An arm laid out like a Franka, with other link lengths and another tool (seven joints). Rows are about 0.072 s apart.
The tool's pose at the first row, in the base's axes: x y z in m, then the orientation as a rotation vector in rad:
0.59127, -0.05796, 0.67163, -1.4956, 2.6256, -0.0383
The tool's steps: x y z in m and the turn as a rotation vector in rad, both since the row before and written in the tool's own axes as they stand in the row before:
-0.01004, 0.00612, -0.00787, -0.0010, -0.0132, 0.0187
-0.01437, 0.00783, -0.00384, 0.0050, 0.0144, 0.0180
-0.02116, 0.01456, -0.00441, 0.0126, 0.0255, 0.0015
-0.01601, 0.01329, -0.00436, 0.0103, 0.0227, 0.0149
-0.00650, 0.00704, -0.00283, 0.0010, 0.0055, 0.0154
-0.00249, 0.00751, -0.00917, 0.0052, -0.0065, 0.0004
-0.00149, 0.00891, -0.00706, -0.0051, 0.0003, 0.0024
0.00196, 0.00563, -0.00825, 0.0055, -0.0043, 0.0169
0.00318, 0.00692, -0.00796, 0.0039, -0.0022, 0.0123
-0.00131, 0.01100, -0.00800, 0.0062, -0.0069, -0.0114
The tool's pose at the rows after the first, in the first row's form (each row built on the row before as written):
0.59019, -0.04650, 0.67986, -1.4664, 2.6294, -0.0253
0.59056, -0.03037, 0.68457, -1.4463, 2.6517, -0.0408
0.58921, -0.00486, 0.68973, -1.4496, 2.6677, -0.0762
0.58628, 0.01578, 0.69390, -1.4343, 2.6916, -0.1057
0.58377, 0.02515, 0.69629, -1.4148, 2.7061, -0.1101
0.57806, 0.03169, 0.70473, -1.4107, 2.6989, -0.1122
0.57082, 0.03814, 0.71085, -1.4089, 2.7030, -0.1054
0.56419, 0.03991, 0.71837, -1.3829, 2.7085, -0.1084
0.55582, 0.04153, 0.72535, -1.3643, 2.7131, -0.1111
0.54685, 0.04928, 0.73214, -1.3761, 2.6974, -0.1154

